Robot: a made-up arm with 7 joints. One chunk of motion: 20 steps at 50 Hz.
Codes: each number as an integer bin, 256 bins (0 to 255) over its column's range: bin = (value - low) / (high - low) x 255, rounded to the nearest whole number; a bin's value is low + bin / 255 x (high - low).
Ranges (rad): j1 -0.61..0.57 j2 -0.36..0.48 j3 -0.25..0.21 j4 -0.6..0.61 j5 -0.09..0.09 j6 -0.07..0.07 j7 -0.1..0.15
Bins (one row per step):
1: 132 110 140 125 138 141 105
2: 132 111 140 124 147 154 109
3: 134 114 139 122 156 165 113
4: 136 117 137 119 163 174 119
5: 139 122 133 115 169 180 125
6: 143 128 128 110 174 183 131
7: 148 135 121 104 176 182 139
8: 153 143 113 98 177 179 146
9: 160 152 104 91 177 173 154
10: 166 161 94 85 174 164 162
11: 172 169 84 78 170 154 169
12: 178 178 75 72 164 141 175
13: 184 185 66 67 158 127 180
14: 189 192 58 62 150 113 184
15: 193 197 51 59 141 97 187
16: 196 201 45 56 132 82 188
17: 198 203 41 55 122 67 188
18: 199 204 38 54 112 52 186
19: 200 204 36 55 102 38 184
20: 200 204 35 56 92 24 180
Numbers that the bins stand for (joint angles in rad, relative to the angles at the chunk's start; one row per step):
1: 0.0008 0.0024 0.0025 -0.0069 0.0074 0.0074 0.0029
2: 0.0008 0.0056 0.0025 -0.0116 0.0138 0.0145 0.0069
3: 0.0101 0.0155 0.0007 -0.0211 0.0201 0.0206 0.0108
4: 0.0193 0.0254 -0.0029 -0.0353 0.0251 0.0255 0.0167
5: 0.0332 0.0419 -0.0101 -0.0543 0.0293 0.0288 0.0225
6: 0.0517 0.0616 -0.0191 -0.0780 0.0328 0.0305 0.0284
7: 0.0749 0.0847 -0.0317 -0.1065 0.0342 0.0299 0.0363
8: 0.0980 0.1111 -0.0462 -0.1350 0.0349 0.0283 0.0431
9: 0.1304 0.1407 -0.0624 -0.1682 0.0349 0.0250 0.0510
10: 0.1582 0.1704 -0.0804 -0.1967 0.0328 0.0200 0.0588
11: 0.1859 0.1967 -0.0985 -0.2299 0.0300 0.0145 0.0657
12: 0.2137 0.2264 -0.1147 -0.2584 0.0258 0.0074 0.0716
13: 0.2415 0.2494 -0.1309 -0.2821 0.0215 -0.0003 0.0765
14: 0.2646 0.2725 -0.1454 -0.3058 0.0159 -0.0080 0.0804
15: 0.2831 0.2889 -0.1580 -0.3200 0.0095 -0.0167 0.0833
16: 0.2970 0.3021 -0.1688 -0.3343 0.0032 -0.0250 0.0843
17: 0.3062 0.3087 -0.1760 -0.3390 -0.0039 -0.0332 0.0843
18: 0.3109 0.3120 -0.1815 -0.3438 -0.0109 -0.0415 0.0824
19: 0.3155 0.3120 -0.1851 -0.3390 -0.0180 -0.0491 0.0804
20: 0.3155 0.3120 -0.1869 -0.3343 -0.0251 -0.0568 0.0765

